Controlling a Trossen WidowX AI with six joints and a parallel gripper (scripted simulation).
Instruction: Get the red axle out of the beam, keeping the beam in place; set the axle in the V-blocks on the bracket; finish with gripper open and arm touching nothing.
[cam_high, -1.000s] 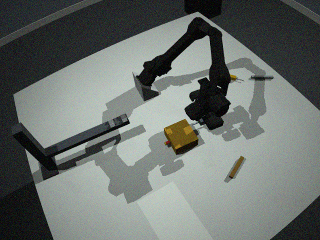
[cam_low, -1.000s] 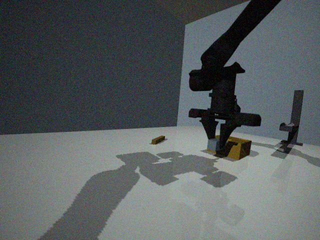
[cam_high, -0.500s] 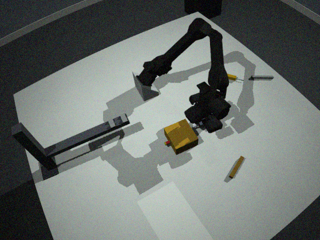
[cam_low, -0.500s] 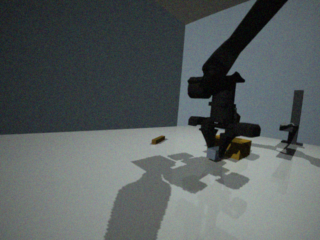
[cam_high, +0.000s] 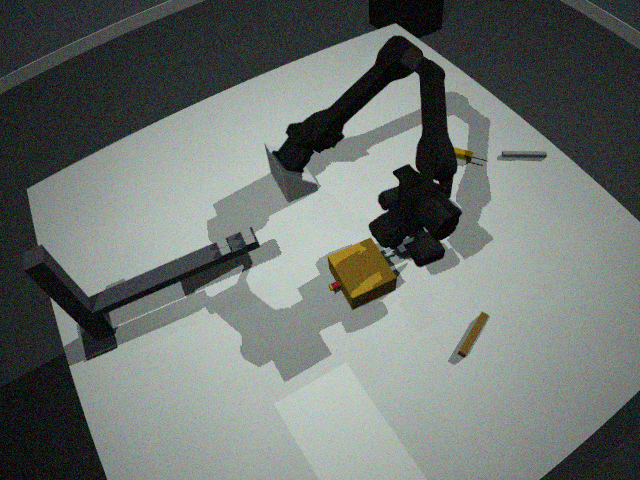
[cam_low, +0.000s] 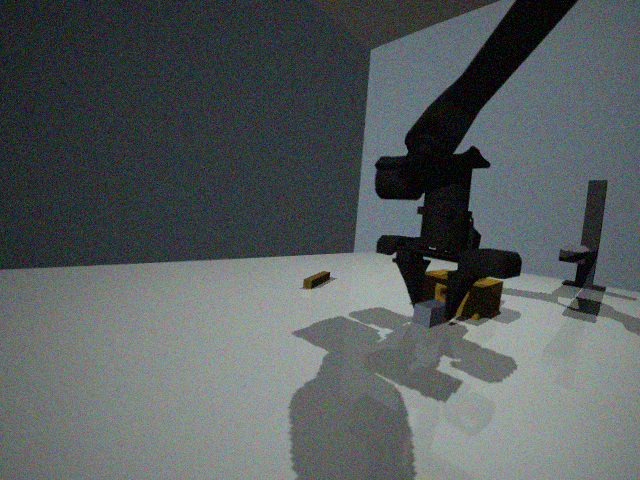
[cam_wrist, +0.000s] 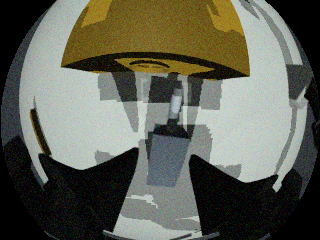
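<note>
Right now my gripper tip is 120 mm to the left of the yellow beam and 10 mm below it. Also, from my gripper tip: grey bar 40 mm behind, 430 mm to the left.
</note>
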